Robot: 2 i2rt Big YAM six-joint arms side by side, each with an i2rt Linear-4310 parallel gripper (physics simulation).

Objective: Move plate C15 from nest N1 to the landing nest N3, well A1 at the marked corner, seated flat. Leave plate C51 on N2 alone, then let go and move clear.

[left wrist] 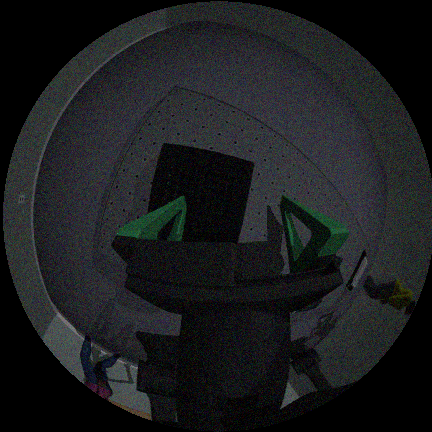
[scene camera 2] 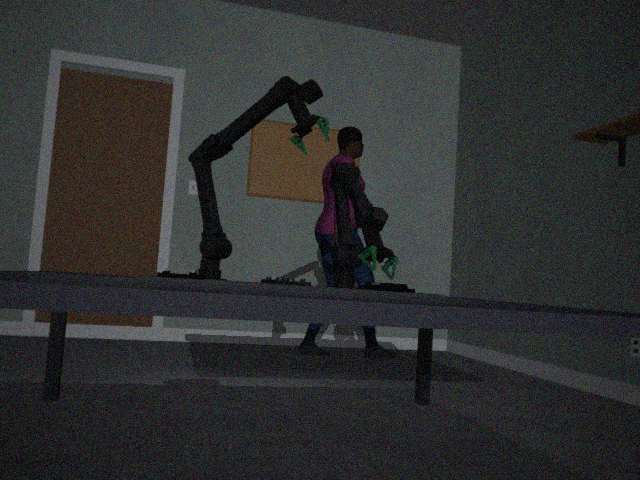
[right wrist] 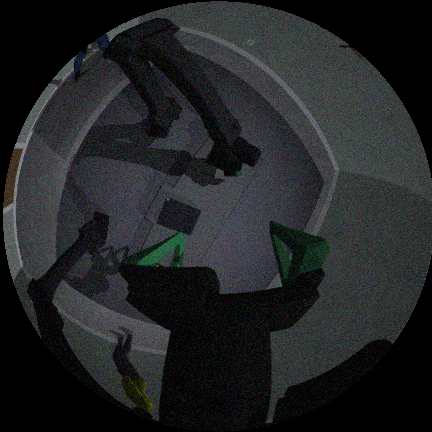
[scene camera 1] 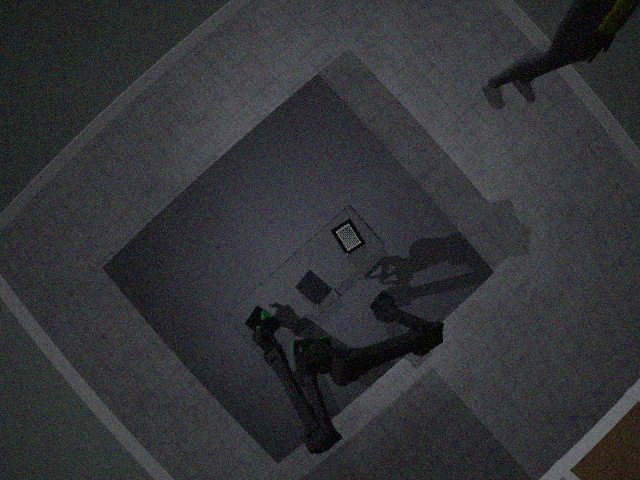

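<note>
A white-welled plate (scene camera 1: 348,236) in a black surround lies toward the upper right of the board. A dark grey rectangle (scene camera 1: 313,287) (right wrist: 178,216) lies flat in the middle; I cannot tell whether it is a plate or a bare nest. A black rectangular piece (scene camera 1: 253,316) (left wrist: 207,170) lies at the lower-left end, partly hidden by my left gripper (scene camera 2: 382,272) (left wrist: 233,199), which is open and empty above it. My right gripper (scene camera 2: 316,146) (right wrist: 224,231) is open and empty, high above the table. Plate and nest labels and the marked corner are unreadable.
The perforated board (left wrist: 235,131) carries the pieces on the table (scene camera 1: 222,222). The raised right arm (scene camera 1: 372,356) crosses above the left arm's base in scene camera 1. A person (scene camera 2: 334,206) stands beyond the table; another person's arm (scene camera 1: 558,51) shows at the upper right.
</note>
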